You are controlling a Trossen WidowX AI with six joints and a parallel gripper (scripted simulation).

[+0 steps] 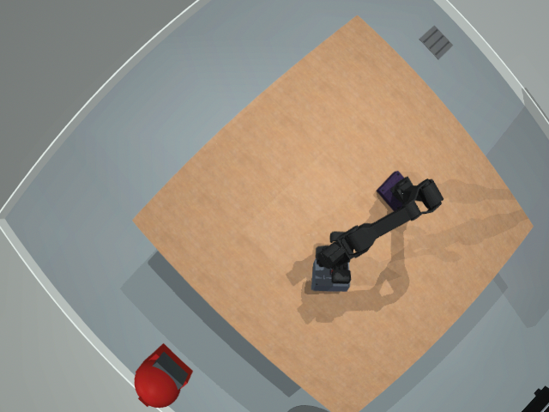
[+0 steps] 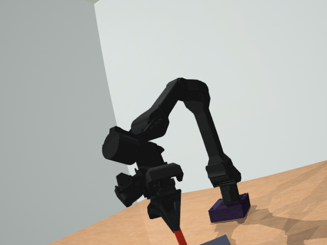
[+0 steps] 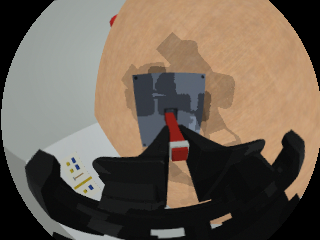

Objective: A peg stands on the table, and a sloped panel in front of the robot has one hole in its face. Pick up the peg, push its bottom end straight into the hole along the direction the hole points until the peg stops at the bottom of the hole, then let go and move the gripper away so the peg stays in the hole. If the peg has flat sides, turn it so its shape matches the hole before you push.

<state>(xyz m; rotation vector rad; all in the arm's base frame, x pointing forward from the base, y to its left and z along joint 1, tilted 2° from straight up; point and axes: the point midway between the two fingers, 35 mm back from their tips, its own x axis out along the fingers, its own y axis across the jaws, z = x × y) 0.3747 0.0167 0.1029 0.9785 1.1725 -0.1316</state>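
The panel lies 7 cm below my gripper tip, 3 cm to the left of it and 3 cm ahead of it. The rest, counted from my gripper tip: red peg 1 cm to the right, 1 cm behind, 1 cm above.
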